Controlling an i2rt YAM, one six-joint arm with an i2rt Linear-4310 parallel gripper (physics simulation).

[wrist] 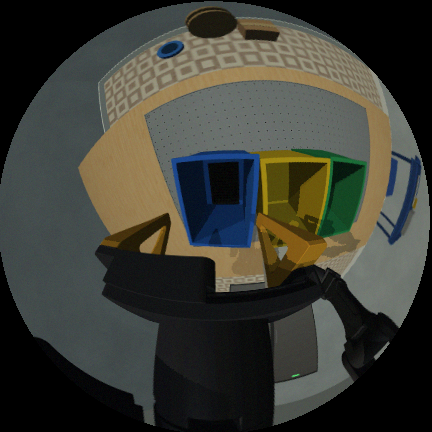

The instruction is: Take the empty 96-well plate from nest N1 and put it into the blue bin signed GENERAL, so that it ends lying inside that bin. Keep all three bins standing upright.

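Frame: origin at the arm's base, x left, y ahead, z down, level; millimetres.
Seen in the pictures: gripper, fingertip midpoint: (213, 217).
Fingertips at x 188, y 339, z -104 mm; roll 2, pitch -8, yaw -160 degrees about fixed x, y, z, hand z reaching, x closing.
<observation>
A point is followed by its place in that frame.
The black 96-well plate (225, 183) {z 136, x 200, y 297 mm} lies low inside the blue bin (183, 200) {z -26, x 255, y 339 mm}, apart from the fingers. The blue bin stands upright; its GENERAL sign does not show in this view. My gripper (213, 217) {z -104, x 188, y 339 mm} is open and empty, with its orange fingertips above the near part of the blue bin, one toward each side. The yellow bin (296, 160) {z -31, x 60, y 358 mm} and the green bin (347, 205) {z 2, x -118, y 222 mm} stand upright to the right of the blue one. I cannot make out nest N1.
A grey perforated board (260, 120) {z 150, x 52, y 445 mm} lies on the wooden table (110, 175) {z 162, x 657, y 511 mm} beyond the bins. The right finger overlaps the yellow bin's near left corner in view. A blue-framed cart (414, 190) stands off the table's right edge. A dark box with a green light (295, 345) shows at the bottom.
</observation>
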